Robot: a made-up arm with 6 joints.
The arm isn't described. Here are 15 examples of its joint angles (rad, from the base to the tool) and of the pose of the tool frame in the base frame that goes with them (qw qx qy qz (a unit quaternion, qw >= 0); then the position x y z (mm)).
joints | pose
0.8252 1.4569 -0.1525 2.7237 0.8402 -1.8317 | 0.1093 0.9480 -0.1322 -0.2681 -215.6 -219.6 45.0
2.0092 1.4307 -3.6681 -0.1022 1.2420 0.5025 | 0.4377 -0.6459 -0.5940 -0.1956 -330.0 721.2 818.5
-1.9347 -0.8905 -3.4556 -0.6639 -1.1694 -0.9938 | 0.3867 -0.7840 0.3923 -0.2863 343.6 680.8 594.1
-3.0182 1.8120 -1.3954 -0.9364 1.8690 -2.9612 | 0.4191 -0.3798 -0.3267 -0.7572 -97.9 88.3 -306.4
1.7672 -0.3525 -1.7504 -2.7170 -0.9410 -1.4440 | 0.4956 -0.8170 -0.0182 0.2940 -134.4 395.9 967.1
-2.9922 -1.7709 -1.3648 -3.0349 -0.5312 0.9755 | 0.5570 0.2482 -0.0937 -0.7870 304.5 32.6 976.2
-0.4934 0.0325 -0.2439 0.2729 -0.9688 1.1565 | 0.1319 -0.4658 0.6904 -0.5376 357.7 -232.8 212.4
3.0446 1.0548 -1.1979 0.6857 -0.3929 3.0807 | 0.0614 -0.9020 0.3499 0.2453 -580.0 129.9 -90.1
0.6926 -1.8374 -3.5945 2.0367 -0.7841 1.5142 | 0.2956 0.2484 -0.7432 0.5465 -454.6 -529.9 -59.3
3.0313 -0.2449 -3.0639 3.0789 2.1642 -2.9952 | 0.3942 0.1437 0.9077 -0.0099 359.7 -48.2 1199.0
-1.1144 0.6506 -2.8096 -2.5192 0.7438 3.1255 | 0.3382 -0.0247 -0.2577 0.9048 312.0 -649.3 1078.6
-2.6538 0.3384 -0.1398 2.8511 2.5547 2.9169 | 0.8876 0.1582 -0.3452 0.2607 -242.9 -169.7 108.7
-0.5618 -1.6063 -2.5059 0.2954 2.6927 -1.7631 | 0.6066 0.5386 0.5413 0.2211 -585.4 409.4 699.0
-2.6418 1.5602 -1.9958 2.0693 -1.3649 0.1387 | 0.5009 -0.6990 -0.4503 -0.2402 -550.6 -181.7 -82.9
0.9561 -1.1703 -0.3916 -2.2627 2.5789 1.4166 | 0.4899 0.2629 -0.5069 0.6587 221.0 146.4 754.7
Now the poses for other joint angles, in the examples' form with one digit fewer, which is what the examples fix.
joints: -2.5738 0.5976 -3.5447 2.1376 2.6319 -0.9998
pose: 0.139 0.918 0.244 0.279 -52 -156 1127
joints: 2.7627 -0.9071 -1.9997 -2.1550 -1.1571 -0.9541
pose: 0.085 -0.482 -0.362 0.793 86 -150 1129
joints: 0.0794 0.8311 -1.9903 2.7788 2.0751 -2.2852
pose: 0.514 -0.019 -0.167 -0.841 875 116 546
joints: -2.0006 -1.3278 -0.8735 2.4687 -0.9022 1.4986
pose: 0.471 0.741 -0.128 -0.462 -137 -102 852
